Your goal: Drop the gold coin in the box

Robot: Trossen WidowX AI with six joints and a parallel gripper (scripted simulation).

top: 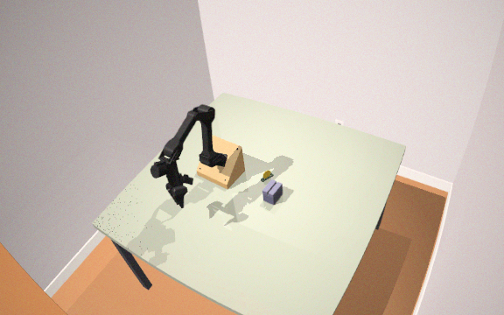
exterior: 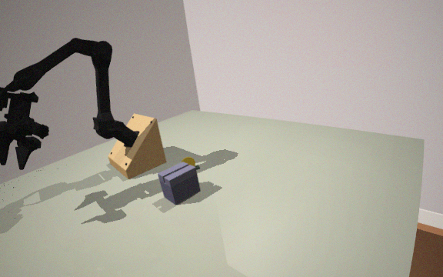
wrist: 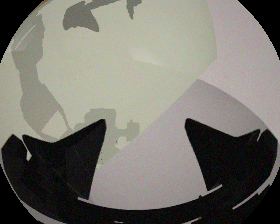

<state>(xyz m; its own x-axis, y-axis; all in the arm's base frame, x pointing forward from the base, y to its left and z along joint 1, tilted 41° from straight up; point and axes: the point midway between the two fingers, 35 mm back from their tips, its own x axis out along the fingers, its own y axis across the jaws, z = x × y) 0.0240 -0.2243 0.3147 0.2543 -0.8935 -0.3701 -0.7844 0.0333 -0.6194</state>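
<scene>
The gold coin lies 45 cm to the left of my gripper tip, 20 cm ahead of it and 15 cm below it.
</scene>
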